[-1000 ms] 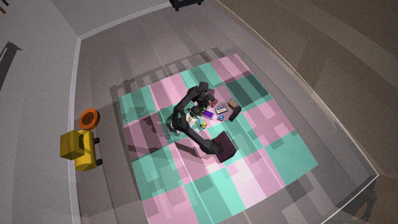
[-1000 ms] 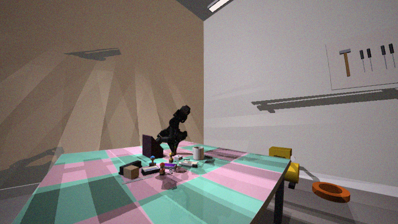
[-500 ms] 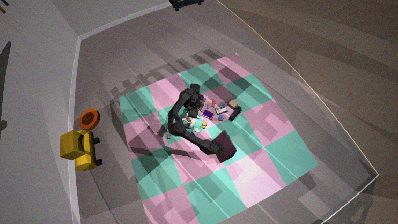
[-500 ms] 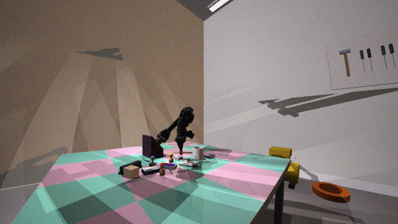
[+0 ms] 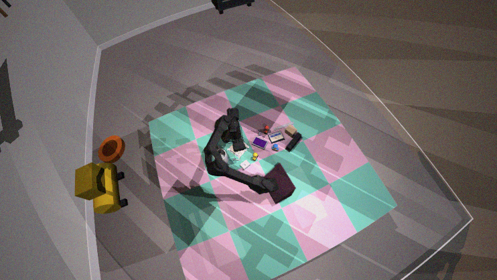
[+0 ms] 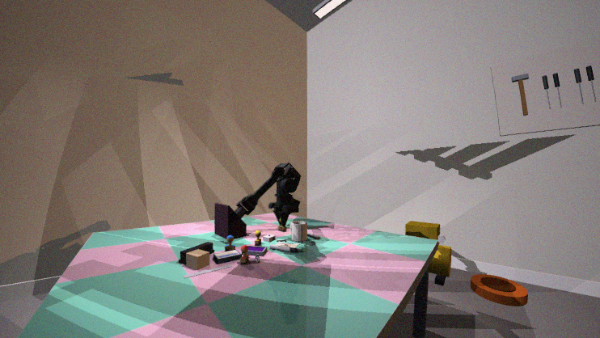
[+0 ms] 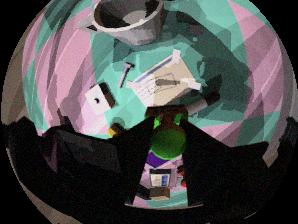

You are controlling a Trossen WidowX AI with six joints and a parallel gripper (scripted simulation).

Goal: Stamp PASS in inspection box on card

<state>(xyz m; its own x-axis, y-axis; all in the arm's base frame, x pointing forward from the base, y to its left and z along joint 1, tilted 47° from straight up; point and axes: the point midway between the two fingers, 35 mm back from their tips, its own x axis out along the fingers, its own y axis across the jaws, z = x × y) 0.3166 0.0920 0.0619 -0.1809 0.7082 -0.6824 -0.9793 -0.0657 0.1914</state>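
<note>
Right now my gripper tip is 2 cm to the right of the white card and 10 cm above it. Also, from my gripper tip: yellow stamp (9 cm behind, 8 cm to the right, 7 cm below); then green-knobbed stamp (right at my gripper tip); then black-and-white marker (6 cm ahead, 2 cm to the right, 8 cm below).
</note>
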